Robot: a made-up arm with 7 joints. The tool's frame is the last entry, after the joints.
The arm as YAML. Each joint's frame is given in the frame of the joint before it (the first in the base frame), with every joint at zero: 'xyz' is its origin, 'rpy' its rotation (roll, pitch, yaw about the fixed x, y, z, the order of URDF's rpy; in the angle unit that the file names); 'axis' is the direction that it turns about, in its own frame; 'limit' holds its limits. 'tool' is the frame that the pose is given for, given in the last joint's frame.
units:
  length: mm
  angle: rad
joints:
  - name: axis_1
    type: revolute
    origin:
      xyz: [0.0, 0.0, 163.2]
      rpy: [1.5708, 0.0, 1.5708]
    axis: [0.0, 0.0, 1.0]
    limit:
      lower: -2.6
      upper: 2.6
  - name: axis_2
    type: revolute
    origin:
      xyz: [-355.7, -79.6, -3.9]
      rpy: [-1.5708, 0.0, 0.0]
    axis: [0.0, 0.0, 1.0]
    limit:
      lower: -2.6
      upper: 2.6
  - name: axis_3
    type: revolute
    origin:
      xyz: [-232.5, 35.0, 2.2]
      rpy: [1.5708, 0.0, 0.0]
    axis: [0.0, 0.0, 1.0]
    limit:
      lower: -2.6
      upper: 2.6
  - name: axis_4
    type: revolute
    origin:
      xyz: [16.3, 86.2, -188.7]
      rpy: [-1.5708, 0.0, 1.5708]
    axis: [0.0, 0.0, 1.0]
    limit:
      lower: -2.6
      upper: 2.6
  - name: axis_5
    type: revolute
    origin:
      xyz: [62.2, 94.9, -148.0]
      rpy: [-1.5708, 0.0, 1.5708]
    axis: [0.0, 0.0, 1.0]
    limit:
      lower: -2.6
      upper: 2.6
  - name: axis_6
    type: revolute
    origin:
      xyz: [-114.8, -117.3, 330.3]
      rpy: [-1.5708, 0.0, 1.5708]
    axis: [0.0, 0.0, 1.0]
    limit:
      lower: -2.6
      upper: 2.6
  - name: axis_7
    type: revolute
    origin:
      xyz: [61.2, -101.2, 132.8]
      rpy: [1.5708, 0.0, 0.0]
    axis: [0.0, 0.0, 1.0]
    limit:
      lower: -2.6
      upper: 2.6
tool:
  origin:
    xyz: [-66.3, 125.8, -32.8]
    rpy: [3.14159, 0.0, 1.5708]
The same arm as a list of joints. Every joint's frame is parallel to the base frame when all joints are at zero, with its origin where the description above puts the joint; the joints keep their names.
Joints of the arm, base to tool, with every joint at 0 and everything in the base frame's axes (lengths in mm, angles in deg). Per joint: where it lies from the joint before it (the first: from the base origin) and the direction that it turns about. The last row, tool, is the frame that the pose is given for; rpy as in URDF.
axis_1: origin 0 0 163.2 axis +x
axis_2: origin -3.9 -355.7 -79.6 axis +z
axis_3: origin -35 -232.5 2.2 axis +x
axis_4: origin -188.7 16.3 86.2 axis -y
axis_5: origin -94.9 148 62.2 axis -z
axis_6: origin 114.8 -117.3 -330.3 axis +x
axis_7: origin 132.8 61.2 -101.2 axis -z
tool: origin 125.8 -66.3 32.8 rpy 0 0 0
Joint limits (deg, base to tool): -148.97..148.97 -148.97..148.97 -148.97..148.97 -148.97..148.97 -148.97..148.97 -148.97..148.97 -148.97..148.97

